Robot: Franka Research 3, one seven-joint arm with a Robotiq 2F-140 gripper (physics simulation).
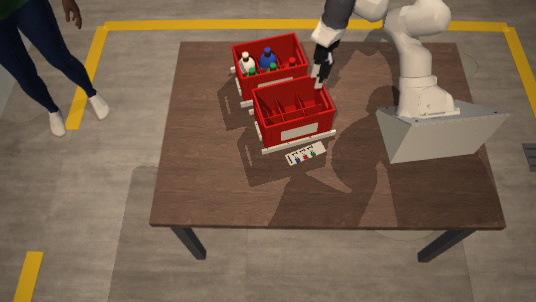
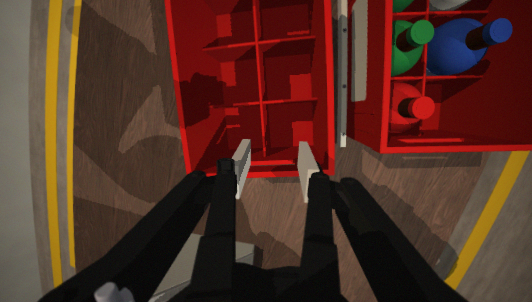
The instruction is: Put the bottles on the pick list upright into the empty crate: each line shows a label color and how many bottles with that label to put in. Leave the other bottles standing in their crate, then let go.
gripper: image 1; image 2
same spot on gripper: [image 2: 142, 258] = [image 1: 324, 64]
